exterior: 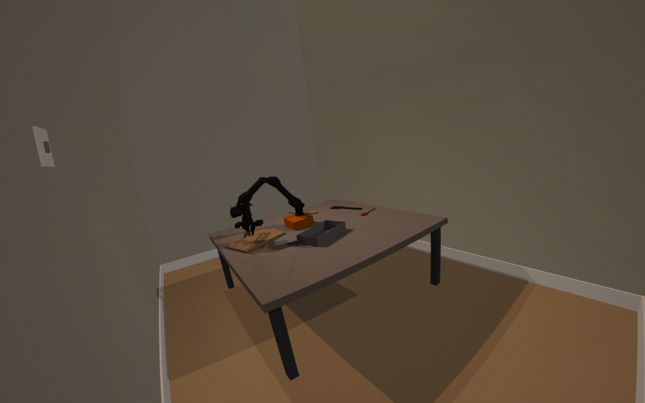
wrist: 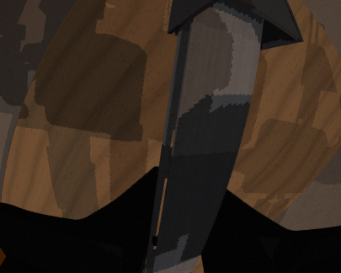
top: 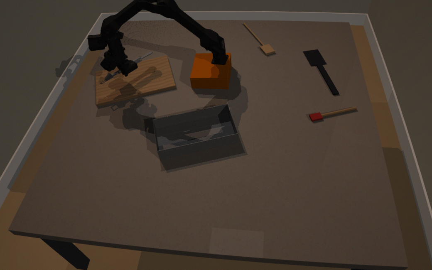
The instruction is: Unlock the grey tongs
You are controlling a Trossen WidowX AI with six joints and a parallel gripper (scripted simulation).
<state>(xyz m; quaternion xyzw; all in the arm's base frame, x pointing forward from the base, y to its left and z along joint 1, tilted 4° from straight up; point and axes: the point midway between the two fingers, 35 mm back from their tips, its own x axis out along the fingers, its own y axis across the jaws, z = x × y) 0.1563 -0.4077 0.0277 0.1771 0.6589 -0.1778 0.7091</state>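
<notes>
My gripper tip is 2 cm past the wooden board, 2 cm to the right of it and 4 cm above it. The rest, counted from my gripper tip: red-headed spatula (2 cm ahead, 90 cm to the left, 4 cm below); roasting tin (24 cm ahead, 41 cm to the left, 2 cm below); black spatula (28 cm behind, 85 cm to the left, 4 cm below).
</notes>
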